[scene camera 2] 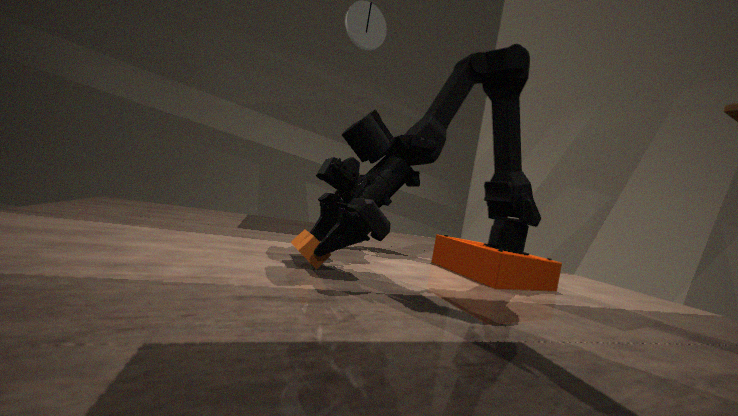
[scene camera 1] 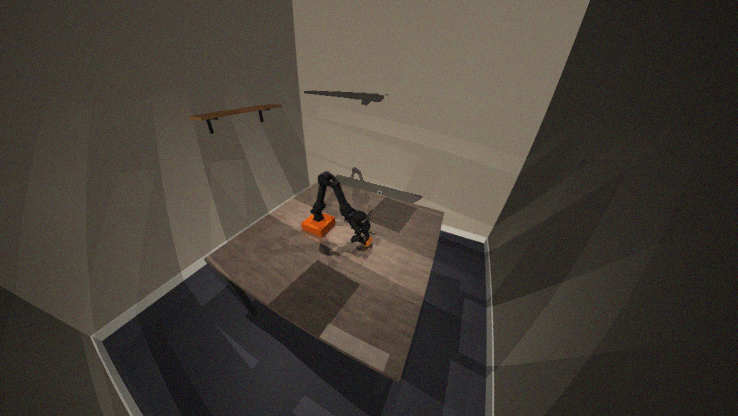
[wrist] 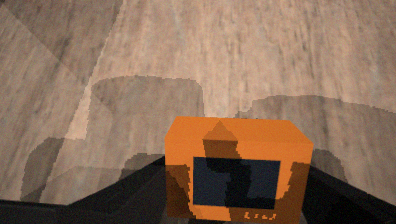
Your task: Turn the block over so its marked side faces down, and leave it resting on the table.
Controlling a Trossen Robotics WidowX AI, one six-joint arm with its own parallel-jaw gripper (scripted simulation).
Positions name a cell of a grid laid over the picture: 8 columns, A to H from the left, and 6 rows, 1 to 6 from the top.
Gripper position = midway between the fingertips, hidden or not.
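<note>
From scene camera 2 I see my gripper (scene camera 2: D4), and it holds an orange block. The wrist view gives me another look at my gripper (wrist: E5).
</note>
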